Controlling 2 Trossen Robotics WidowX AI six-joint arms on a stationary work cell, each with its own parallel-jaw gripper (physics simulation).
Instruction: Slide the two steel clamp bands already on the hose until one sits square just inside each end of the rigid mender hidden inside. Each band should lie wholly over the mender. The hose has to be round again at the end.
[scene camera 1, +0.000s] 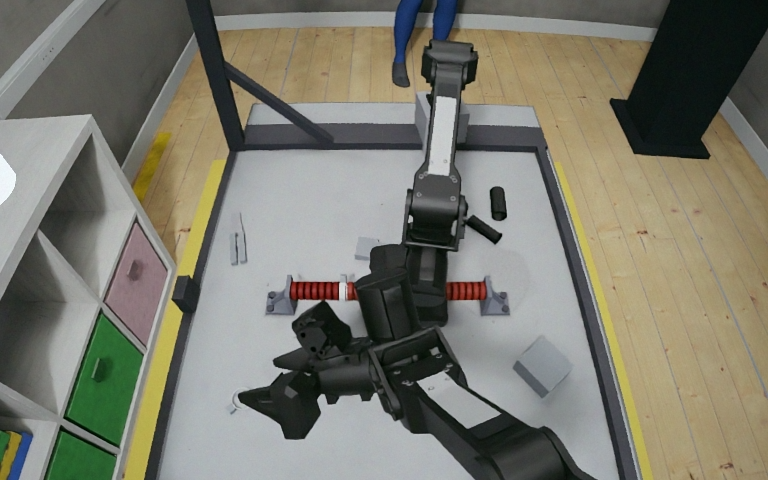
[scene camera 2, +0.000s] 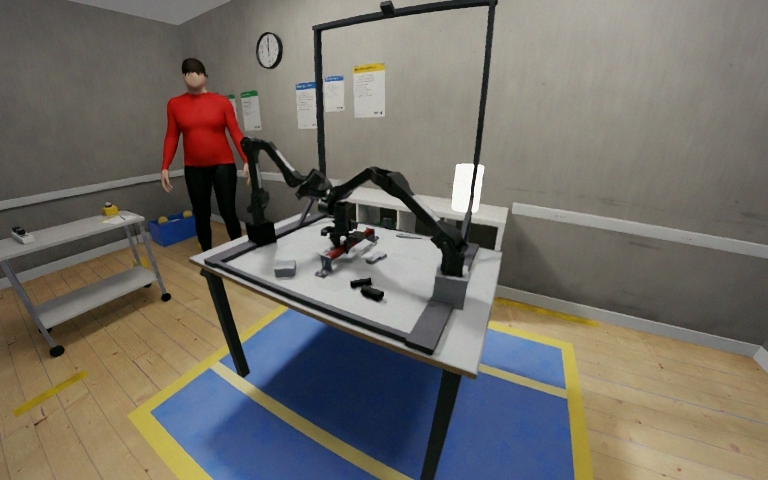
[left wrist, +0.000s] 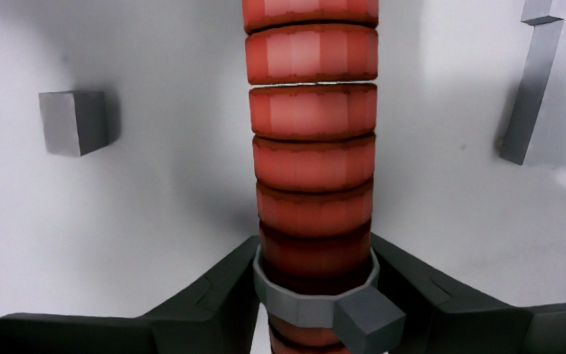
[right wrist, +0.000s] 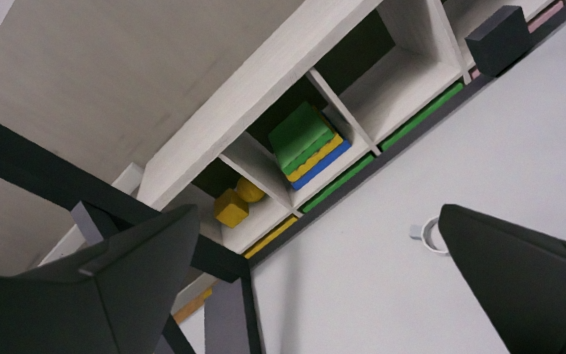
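Note:
The red ribbed hose (scene camera 1: 317, 290) (left wrist: 312, 110) (scene camera 2: 335, 253) lies between two grey end brackets (scene camera 1: 281, 302) (scene camera 1: 496, 302). One steel clamp band (scene camera 1: 343, 287) sits on its left part in scene camera 1. The other clamp band (left wrist: 300, 309), with a square grey block on it, is around the hose between the fingers of my left gripper (left wrist: 311, 245), which is shut on it. The arms hide this band in scene camera 1. My right gripper (scene camera 1: 258, 379) (right wrist: 319, 215) is open and empty, away from the hose at the lower left of scene camera 1. The mender is hidden.
A loose ring (scene camera 1: 233, 400) (right wrist: 434, 236) lies beyond a right fingertip. Two black cylinders (scene camera 1: 497, 203) (scene camera 1: 484, 229), a large grey block (scene camera 1: 542, 365), a flat grey piece (scene camera 1: 366, 247) and thin grey strips (scene camera 1: 238, 246) lie around. A small grey block (left wrist: 75, 122) shows beside the hose.

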